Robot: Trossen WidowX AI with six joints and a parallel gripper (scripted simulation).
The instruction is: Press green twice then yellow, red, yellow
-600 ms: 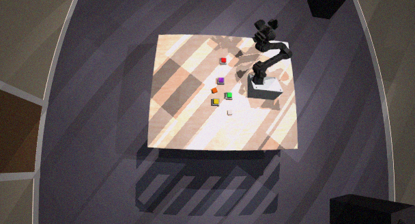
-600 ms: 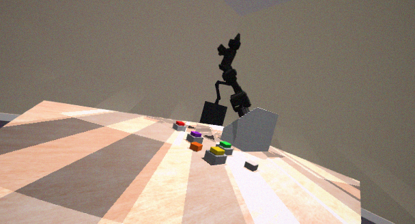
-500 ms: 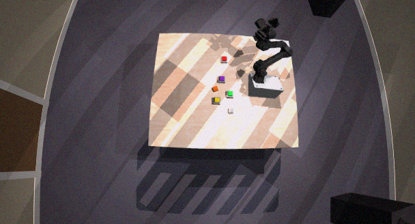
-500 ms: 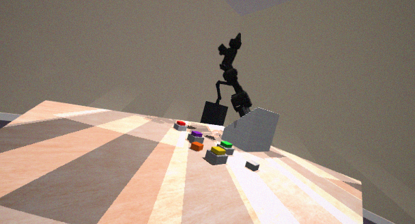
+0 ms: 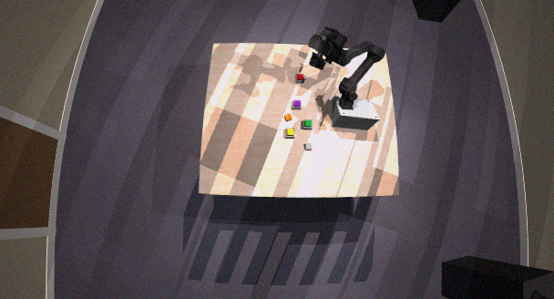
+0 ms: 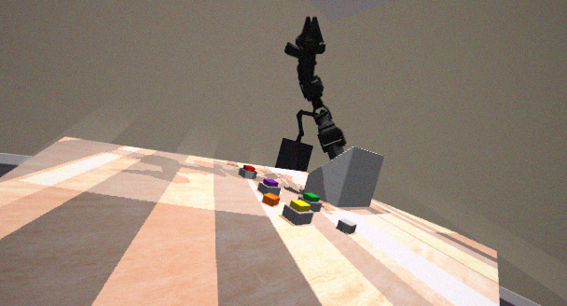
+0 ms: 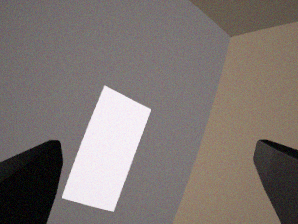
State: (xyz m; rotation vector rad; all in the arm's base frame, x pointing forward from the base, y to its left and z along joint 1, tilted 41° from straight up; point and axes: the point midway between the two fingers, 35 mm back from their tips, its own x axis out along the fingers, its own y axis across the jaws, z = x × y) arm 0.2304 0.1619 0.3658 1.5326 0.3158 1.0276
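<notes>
Now: gripper tip 2 cm past the green button, 16 cm to the right of it and 54 cm above it. The rest, counted from my gripper tip: red button (11 cm to the right, 54 cm below); then orange block (8 cm ahead, 12 cm to the left, 56 cm below); then purple button (3 cm ahead, 5 cm to the left, 54 cm below).
</notes>
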